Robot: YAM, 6 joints.
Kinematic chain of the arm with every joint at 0, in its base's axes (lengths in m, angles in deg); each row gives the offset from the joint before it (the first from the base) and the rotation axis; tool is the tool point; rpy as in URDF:
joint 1: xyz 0 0 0.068 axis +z
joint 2: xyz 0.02 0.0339 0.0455 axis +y
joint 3: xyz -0.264 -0.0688 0 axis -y
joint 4: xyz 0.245 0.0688 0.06 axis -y
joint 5: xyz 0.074 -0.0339 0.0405 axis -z
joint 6: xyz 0.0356 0 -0.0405 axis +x
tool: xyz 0 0 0 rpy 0 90 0
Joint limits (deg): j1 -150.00..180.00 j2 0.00..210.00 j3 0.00..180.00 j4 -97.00..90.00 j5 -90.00..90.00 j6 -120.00..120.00
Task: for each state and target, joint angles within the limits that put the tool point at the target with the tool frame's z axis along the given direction. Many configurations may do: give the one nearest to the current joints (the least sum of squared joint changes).
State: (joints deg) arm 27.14 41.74 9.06 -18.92 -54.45 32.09
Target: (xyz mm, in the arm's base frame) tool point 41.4 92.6 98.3 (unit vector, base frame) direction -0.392 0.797 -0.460
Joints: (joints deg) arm 49.25 36.05 0.12 -16.97 -54.79 32.09
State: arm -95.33 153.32 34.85 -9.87 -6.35 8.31
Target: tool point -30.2 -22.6 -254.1 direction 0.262 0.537 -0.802
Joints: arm -133.46 200.01 54.57 20.04 10.32 8.31
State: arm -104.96 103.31 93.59 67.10 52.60 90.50
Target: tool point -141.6 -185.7 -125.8 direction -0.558 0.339 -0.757
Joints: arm -121.61 154.79 44.89 20.19 40.78 90.50
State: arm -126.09 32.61 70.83 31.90 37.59 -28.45
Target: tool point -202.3 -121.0 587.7 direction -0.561 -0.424 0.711
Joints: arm -149.85 74.67 95.02 25.17 -4.87 -28.45
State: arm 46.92 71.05 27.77 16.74 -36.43 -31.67
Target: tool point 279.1 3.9 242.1 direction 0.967 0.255 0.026
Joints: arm -1.21 75.68 30.86 46.36 -15.98 -31.67
